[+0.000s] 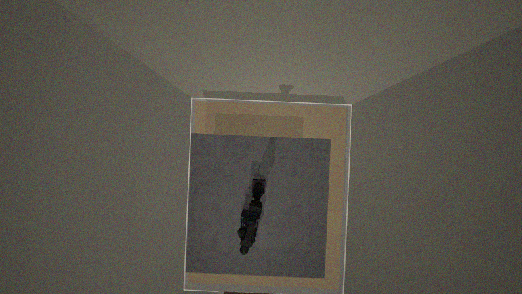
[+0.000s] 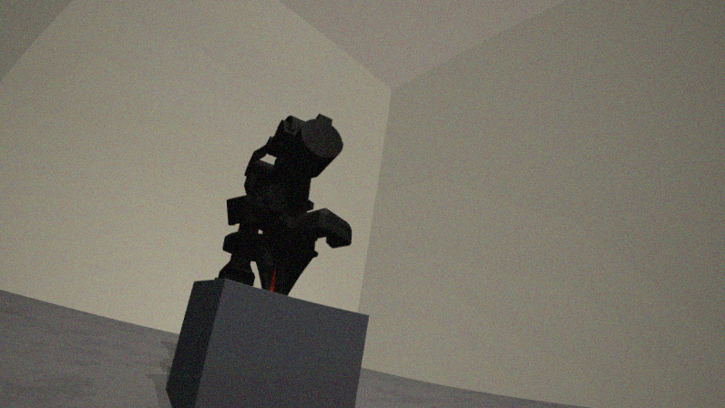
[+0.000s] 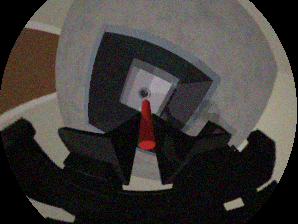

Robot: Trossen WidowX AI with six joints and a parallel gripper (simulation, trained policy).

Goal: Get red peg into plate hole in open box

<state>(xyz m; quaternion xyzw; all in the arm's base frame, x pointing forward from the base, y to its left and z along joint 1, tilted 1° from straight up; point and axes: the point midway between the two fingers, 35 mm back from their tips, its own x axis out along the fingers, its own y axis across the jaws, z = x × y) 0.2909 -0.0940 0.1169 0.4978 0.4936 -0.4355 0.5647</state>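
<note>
My gripper tip is 20 mm short of the pale plate, 10 mm to the left of it and 90 mm above it. The rest, counted from my gripper tip: red peg (right at my gripper tip).
</note>
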